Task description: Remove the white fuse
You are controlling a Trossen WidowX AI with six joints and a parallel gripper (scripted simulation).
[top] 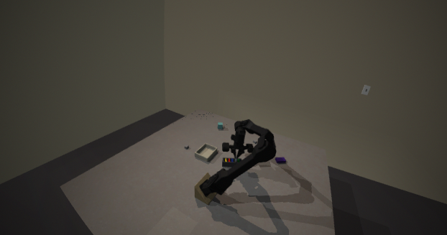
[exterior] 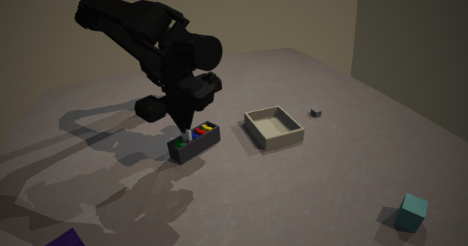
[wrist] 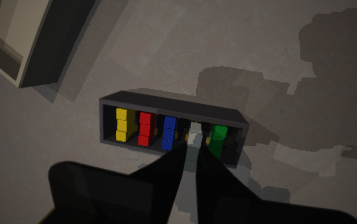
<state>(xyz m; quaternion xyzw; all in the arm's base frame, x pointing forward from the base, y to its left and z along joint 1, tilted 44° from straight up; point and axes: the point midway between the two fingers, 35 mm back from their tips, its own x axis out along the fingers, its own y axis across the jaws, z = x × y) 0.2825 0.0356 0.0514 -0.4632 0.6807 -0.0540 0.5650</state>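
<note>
Now: gripper tip 210 mm to the right of the beige tray, 60 mm above it and 30 mm past it. From my gripper tip the other things lie so: purple flat piece (240 mm to the right, 230 mm ahead, 50 mm below); then teal cube (340 mm to the left, 330 mm ahead, 40 mm below); then white fuse (10 mm below).
</note>
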